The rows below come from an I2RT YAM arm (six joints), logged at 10 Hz.
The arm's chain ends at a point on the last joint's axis. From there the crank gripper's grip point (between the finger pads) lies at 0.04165 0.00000 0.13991 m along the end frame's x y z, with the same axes.
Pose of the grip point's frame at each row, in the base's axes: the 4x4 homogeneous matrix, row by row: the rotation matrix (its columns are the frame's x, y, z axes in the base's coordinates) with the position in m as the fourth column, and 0 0 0 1 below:
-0.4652, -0.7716, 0.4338, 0.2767; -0.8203, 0.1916, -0.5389, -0.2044; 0.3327, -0.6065, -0.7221, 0.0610; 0, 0, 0, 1
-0.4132, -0.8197, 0.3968, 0.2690; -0.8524, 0.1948, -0.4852, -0.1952; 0.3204, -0.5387, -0.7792, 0.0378; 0, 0, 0, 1
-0.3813, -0.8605, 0.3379, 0.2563; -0.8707, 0.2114, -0.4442, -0.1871; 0.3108, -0.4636, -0.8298, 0.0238; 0, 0, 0, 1
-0.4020, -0.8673, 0.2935, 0.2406; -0.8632, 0.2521, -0.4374, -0.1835; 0.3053, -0.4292, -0.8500, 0.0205; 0, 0, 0, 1
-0.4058, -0.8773, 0.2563, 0.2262; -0.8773, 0.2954, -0.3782, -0.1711; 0.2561, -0.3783, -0.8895, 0.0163; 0, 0, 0, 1
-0.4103, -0.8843, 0.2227, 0.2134; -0.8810, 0.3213, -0.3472, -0.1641; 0.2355, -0.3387, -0.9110, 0.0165; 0, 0, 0, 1
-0.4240, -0.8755, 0.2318, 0.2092; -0.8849, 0.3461, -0.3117, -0.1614; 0.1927, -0.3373, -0.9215, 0.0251; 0, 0, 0, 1
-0.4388, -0.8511, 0.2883, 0.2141; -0.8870, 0.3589, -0.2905, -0.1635; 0.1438, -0.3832, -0.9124, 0.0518; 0, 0, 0, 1
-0.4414, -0.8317, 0.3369, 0.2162; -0.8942, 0.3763, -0.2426, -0.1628; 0.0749, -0.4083, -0.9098, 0.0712; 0, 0, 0, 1
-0.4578, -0.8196, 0.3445, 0.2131; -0.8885, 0.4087, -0.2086, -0.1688; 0.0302, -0.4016, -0.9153, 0.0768; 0, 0, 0, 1
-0.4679, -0.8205, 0.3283, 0.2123; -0.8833, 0.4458, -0.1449, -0.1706; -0.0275, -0.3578, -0.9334, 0.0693; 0, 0, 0, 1
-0.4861, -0.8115, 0.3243, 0.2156; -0.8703, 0.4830, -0.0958, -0.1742; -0.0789, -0.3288, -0.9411, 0.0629; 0, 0, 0, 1
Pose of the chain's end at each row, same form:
-0.4652, -0.7716, 0.4338, 0.2354; -0.8203, 0.1916, -0.5389, -0.0948; 0.3327, -0.6065, -0.7221, 0.1482; 0, 0, 0, 1
-0.4132, -0.8197, 0.3968, 0.2307; -0.8524, 0.1948, -0.4852, -0.0918; 0.3204, -0.5387, -0.7792, 0.1335; 0, 0, 0, 1
-0.3813, -0.8605, 0.3379, 0.2249; -0.8707, 0.2114, -0.4442, -0.0887; 0.3108, -0.4636, -0.8298, 0.1270; 0, 0, 0, 1
-0.4020, -0.8673, 0.2935, 0.2163; -0.8632, 0.2521, -0.4374, -0.0864; 0.3053, -0.4292, -0.8500, 0.1267; 0, 0, 0, 1
-0.4058, -0.8773, 0.2563, 0.2072; -0.8773, 0.2954, -0.3782, -0.0816; 0.2561, -0.3783, -0.8895, 0.1301; 0, 0, 0, 1
-0.4103, -0.8843, 0.2227, 0.1993; -0.8810, 0.3213, -0.3472, -0.0788; 0.2355, -0.3387, -0.9110, 0.1341; 0, 0, 0, 1
-0.4240, -0.8755, 0.2318, 0.1944; -0.8849, 0.3461, -0.3117, -0.0809; 0.1927, -0.3373, -0.9215, 0.1460; 0, 0, 0, 1
-0.4388, -0.8511, 0.2883, 0.1920; -0.8870, 0.3589, -0.2905, -0.0859; 0.1438, -0.3832, -0.9124, 0.1735; 0, 0, 0, 1
-0.4414, -0.8317, 0.3369, 0.1874; -0.8942, 0.3763, -0.2426, -0.0916; 0.0749, -0.4083, -0.9098, 0.1954; 0, 0, 0, 1
-0.4578, -0.8196, 0.3445, 0.1840; -0.8885, 0.4087, -0.2086, -0.1026; 0.0302, -0.4016, -0.9153, 0.2036; 0, 0, 0, 1
-0.4679, -0.8205, 0.3283, 0.1859; -0.8833, 0.4458, -0.1449, -0.1135; -0.0275, -0.3578, -0.9334, 0.2010; 0, 0, 0, 1
-0.4861, -0.8115, 0.3243, 0.1905; -0.8703, 0.4830, -0.0958, -0.1245; -0.0789, -0.3288, -0.9411, 0.1979; 0, 0, 0, 1

